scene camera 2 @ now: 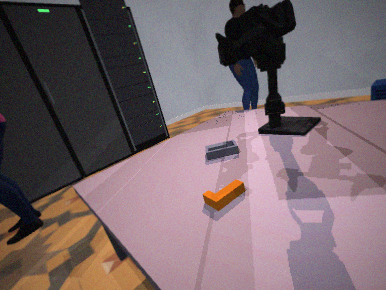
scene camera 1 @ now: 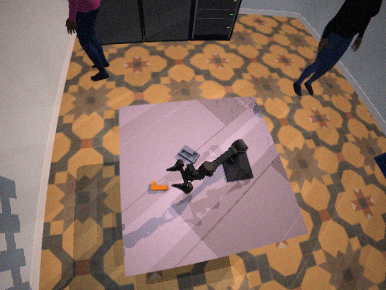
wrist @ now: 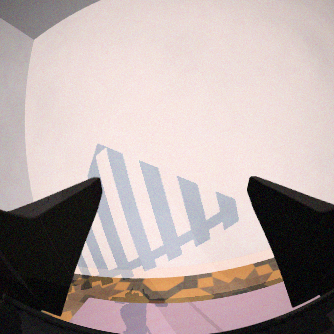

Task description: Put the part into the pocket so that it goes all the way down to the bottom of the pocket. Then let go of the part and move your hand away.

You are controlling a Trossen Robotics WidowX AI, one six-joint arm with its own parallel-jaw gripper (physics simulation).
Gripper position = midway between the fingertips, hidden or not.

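Scene camera 2 shows my gripper (scene camera 2: 233, 22), open and holding nothing. The wrist view shows the gripper (wrist: 176, 184) as well.
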